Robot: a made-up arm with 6 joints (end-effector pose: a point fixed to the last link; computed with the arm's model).
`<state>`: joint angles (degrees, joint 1 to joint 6).
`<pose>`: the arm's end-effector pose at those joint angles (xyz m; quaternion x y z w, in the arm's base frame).
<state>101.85 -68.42 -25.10 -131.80 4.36 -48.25</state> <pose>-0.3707 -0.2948 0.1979 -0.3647 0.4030 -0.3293 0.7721</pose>
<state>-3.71 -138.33 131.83 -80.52 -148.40 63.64</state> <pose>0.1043 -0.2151 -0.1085 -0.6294 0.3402 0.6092 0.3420</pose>
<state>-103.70 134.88 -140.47 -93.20 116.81 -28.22</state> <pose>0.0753 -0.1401 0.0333 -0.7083 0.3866 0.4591 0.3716</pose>
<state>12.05 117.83 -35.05 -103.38 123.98 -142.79</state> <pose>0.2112 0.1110 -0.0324 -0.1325 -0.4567 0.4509 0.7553</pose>
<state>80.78 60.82 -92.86 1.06 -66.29 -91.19</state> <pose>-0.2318 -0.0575 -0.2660 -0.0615 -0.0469 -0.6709 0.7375</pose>
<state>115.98 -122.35 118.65 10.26 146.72 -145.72</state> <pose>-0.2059 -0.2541 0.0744 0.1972 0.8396 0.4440 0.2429</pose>
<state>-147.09 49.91 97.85 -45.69 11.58 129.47</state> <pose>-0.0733 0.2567 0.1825 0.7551 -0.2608 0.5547 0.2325</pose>
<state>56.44 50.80 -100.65 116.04 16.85 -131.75</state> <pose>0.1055 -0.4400 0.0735 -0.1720 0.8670 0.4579 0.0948</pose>
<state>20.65 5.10 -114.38 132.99 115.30 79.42</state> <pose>-0.0915 0.0412 -0.0239 0.6104 0.3089 0.6912 0.2327</pose>
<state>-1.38 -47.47 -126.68 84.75 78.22 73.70</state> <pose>-0.1835 0.0167 -0.1167 0.6300 0.5186 -0.1430 0.5601</pose>
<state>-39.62 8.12 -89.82 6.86 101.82 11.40</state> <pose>0.2413 -0.1027 0.0657 0.4408 -0.5768 -0.1249 0.6763</pose>
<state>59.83 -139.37 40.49 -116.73 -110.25 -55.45</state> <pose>0.1680 -0.1215 -0.2254 -0.2333 0.2452 0.9320 0.1295</pose>
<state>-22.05 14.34 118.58 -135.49 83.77 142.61</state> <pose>-0.2653 -0.3284 -0.0303 0.1565 0.7279 0.4951 0.4478</pose>
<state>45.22 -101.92 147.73 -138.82 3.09 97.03</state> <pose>-0.1423 -0.3510 -0.1298 0.0360 -0.8778 -0.4484 0.1650</pose>
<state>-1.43 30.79 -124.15 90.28 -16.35 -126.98</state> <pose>-0.0022 -0.3656 0.2988 -0.3082 -0.9222 -0.0798 0.2194</pose>
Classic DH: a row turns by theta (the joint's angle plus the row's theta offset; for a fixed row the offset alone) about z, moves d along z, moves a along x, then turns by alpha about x. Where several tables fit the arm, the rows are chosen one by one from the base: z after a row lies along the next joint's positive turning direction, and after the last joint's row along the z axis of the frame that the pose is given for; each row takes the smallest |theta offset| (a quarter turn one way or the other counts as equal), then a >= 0, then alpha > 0; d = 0 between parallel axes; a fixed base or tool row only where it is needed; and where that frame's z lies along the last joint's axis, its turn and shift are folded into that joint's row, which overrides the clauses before.
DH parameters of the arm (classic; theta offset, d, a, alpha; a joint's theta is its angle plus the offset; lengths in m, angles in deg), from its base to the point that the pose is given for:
base (fixed): 90 0.0548 0 90
joint 1: -90 -0.0843 0.0167 90
joint 2: 90 0.0062 0.0023 -90
joint 3: -79.71 0 -0.1103 0
joint 4: -10.29 -0.0012 0.1127 -90
joint 5: 90 0.1115 0.045 -90
joint 6: -90 -0.1454 0.0593 90
tool (fixed): 0 -0.2287 0 0

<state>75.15 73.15 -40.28 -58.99 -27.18 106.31</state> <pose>-0.1663 0.2374 0.2548 -0.9232 -0.3733 -0.0908 0.0135</pose>
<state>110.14 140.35 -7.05 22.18 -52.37 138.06</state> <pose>-0.1507 0.1830 0.0713 0.8736 0.2642 -0.2770 0.3004</pose>
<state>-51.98 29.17 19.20 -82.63 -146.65 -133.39</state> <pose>0.0611 -0.0444 0.1217 -0.7912 0.0930 0.5671 0.2092</pose>
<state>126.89 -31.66 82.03 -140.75 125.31 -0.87</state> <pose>0.0618 0.0852 0.0451 -0.7527 -0.2472 0.4741 0.3841</pose>
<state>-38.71 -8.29 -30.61 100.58 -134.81 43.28</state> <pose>0.1713 0.1668 0.2142 -0.9134 -0.3262 0.0963 0.2236</pose>
